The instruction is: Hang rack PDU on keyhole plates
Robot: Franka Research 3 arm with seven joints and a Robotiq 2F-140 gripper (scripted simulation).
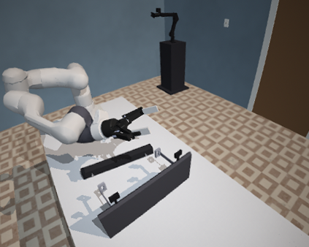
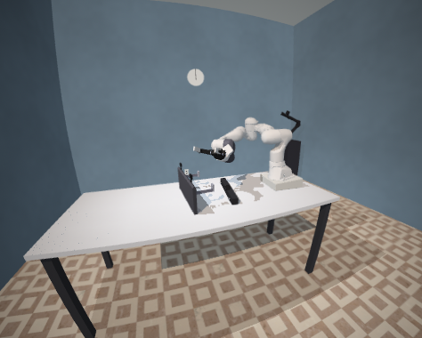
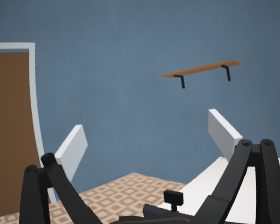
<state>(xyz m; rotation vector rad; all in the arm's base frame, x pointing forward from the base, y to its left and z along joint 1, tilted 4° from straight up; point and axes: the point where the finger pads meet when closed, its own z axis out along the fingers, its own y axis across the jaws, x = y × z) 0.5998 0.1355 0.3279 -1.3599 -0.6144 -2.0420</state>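
Now: hand 17 cm past the rack PDU, 12 cm to the left of it and 33 cm above it. The rest, counted from my hand: dark panel 12 cm ahead, 9 cm to the right, 27 cm below.
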